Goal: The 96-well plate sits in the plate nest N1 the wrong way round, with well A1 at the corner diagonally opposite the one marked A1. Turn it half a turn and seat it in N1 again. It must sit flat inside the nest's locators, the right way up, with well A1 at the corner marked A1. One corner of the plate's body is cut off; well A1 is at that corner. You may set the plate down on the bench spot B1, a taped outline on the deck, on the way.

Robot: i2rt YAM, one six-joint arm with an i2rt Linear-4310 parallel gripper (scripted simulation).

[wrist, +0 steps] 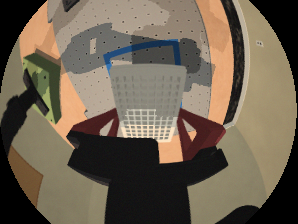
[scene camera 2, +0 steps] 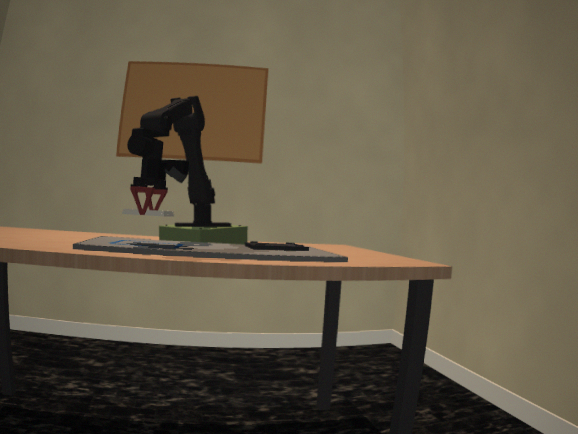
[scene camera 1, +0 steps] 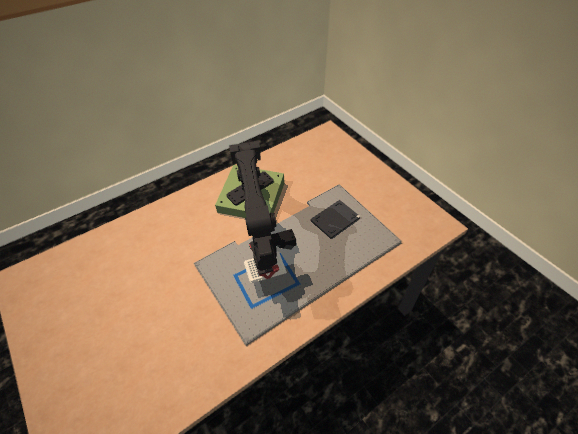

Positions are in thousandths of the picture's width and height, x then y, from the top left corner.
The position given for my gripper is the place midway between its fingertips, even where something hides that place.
Observation:
I see my gripper (scene camera 2: 255, 494), a white 96-well plate (wrist: 518, 525) and a black plate nest N1 (scene camera 1: 586, 503).
My gripper shows as well in the wrist view (wrist: 498, 493).

